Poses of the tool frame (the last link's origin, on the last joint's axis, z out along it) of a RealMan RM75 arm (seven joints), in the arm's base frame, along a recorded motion.
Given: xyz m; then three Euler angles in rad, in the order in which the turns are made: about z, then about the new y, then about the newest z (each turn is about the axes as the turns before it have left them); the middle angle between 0 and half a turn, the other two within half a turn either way.
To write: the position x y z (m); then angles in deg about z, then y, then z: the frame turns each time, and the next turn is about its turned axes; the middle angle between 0 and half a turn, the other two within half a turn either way. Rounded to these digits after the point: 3 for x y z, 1 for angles.
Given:
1: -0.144 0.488 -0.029 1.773 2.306 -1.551
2: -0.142 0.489 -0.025 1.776 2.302 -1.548
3: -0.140 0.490 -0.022 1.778 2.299 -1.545
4: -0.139 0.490 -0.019 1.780 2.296 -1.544
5: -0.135 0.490 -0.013 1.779 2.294 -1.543
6: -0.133 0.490 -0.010 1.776 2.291 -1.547
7: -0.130 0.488 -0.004 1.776 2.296 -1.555
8: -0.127 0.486 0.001 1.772 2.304 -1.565
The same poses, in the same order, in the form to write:
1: -0.144 0.488 -0.029 101.6 132.1 -88.9
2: -0.142 0.489 -0.025 101.8 131.9 -88.7
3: -0.140 0.490 -0.022 101.9 131.7 -88.5
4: -0.139 0.490 -0.019 102.0 131.6 -88.5
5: -0.135 0.490 -0.013 101.9 131.4 -88.4
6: -0.133 0.490 -0.010 101.8 131.3 -88.6
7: -0.130 0.488 -0.004 101.8 131.6 -89.1
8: -0.127 0.486 0.001 101.5 132.0 -89.7
